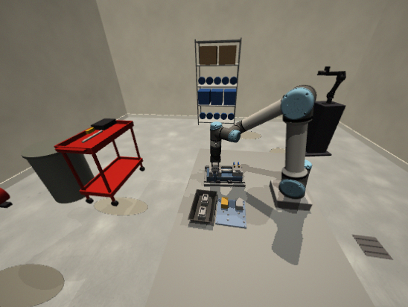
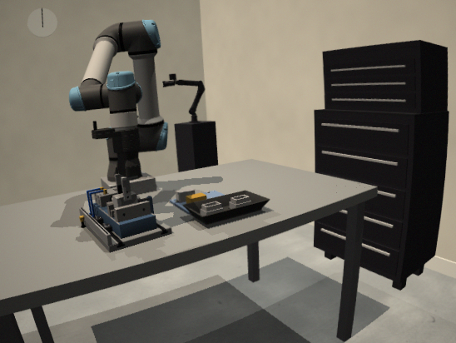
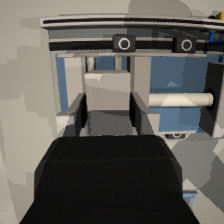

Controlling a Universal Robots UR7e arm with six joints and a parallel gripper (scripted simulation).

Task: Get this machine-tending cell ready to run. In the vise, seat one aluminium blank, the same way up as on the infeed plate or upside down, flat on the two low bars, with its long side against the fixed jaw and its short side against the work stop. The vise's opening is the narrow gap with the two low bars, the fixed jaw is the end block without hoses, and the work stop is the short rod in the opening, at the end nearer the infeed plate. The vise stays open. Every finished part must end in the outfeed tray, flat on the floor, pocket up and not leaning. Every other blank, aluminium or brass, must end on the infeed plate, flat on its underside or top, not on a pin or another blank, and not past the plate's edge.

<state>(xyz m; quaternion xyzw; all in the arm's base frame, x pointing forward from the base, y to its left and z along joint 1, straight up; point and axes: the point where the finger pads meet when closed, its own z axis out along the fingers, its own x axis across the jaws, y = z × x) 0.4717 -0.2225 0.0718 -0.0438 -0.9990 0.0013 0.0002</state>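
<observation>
Right now my hand is 3 cm above the aluminium blank. Round my hand: brass blank: 28 cm to the left, 10 cm below, 3 cm behind; vise: 9 cm below, 7 cm behind, 1 cm to the left.
</observation>
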